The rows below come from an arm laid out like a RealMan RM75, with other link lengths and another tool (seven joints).
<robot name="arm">
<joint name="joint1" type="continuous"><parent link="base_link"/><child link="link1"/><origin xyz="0 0 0.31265" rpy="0 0 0"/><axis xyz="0 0 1"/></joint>
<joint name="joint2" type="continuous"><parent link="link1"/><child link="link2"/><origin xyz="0 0 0" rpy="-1.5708 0 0"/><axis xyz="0 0 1"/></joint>
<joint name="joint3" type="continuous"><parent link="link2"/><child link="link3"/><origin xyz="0 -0.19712 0" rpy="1.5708 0 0"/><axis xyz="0 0 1"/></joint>
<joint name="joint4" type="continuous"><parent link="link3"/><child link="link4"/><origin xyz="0 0 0" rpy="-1.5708 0 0"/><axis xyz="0 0 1"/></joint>
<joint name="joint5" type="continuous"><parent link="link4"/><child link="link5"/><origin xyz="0 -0.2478 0" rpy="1.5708 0 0"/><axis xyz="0 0 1"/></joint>
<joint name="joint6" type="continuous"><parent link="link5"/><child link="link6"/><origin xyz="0 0 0" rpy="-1.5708 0 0"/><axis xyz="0 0 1"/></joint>
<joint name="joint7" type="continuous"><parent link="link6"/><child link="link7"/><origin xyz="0 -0.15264 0" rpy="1.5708 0 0"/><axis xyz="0 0 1"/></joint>
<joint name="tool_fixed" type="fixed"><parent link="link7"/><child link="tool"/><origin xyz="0.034 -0.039 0.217" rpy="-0.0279 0 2.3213"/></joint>
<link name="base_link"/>
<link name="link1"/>
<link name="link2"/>
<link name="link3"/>
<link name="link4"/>
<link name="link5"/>
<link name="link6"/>
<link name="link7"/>
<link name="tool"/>
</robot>
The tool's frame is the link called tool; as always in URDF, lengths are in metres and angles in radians. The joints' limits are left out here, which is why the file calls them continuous.
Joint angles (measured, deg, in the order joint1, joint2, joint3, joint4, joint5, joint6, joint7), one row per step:
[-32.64 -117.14 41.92 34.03 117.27 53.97 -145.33]
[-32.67 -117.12 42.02 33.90 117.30 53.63 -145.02]
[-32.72 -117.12 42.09 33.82 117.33 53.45 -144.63]
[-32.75 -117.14 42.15 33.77 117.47 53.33 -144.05]
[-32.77 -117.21 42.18 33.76 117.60 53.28 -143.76]
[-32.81 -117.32 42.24 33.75 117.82 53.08 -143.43]
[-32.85 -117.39 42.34 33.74 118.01 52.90 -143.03]
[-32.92 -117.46 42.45 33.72 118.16 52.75 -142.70]
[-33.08 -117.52 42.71 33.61 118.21 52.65 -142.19]
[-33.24 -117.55 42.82 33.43 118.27 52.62 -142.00]
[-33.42 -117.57 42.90 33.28 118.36 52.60 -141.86]
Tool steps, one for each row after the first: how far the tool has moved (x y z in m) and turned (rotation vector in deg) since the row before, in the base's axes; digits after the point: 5 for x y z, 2 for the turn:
[-0.00145 0.00045 0.00031 0.07 0.42 -0.07]
[-0.00032 0.00042 -0.00002 -0.01 0.38 -0.24]
[-0.00037 0.00007 -0.00032 -0.11 0.56 -0.40]
[0.00005 -0.00023 -0.00084 -0.12 0.28 -0.22]
[-0.00044 -0.00008 -0.00093 -0.11 0.44 -0.22]
[-0.00034 0.00005 -0.00067 -0.12 0.51 -0.30]
[0.00018 0.00014 -0.00087 -0.13 0.41 -0.29]
[0.00167 0.00024 -0.00200 -0.29 0.46 -0.55]
[0.00115 -0.00018 -0.00197 -0.24 0.14 -0.23]
[0.00125 0.00004 -0.00163 -0.22 0.13 -0.22]

